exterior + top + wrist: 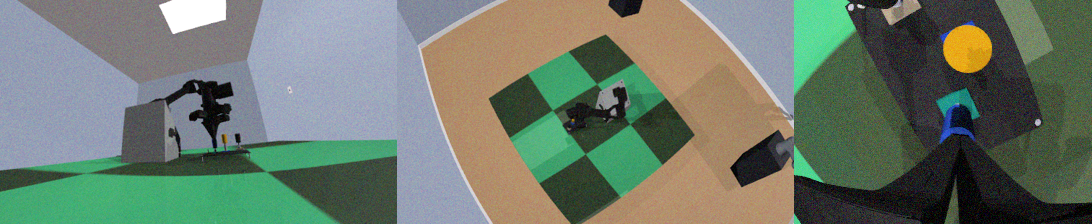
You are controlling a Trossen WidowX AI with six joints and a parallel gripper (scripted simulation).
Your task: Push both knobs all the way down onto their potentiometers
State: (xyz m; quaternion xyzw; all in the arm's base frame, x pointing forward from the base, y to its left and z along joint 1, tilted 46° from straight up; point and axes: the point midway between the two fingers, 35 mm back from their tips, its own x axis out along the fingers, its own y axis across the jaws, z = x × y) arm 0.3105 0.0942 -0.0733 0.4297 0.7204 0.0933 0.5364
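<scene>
Right now my gripper tip is 2 cm above the blue knob. Round my gripper tip: black knob 9 cm ahead, 1 cm below.
</scene>
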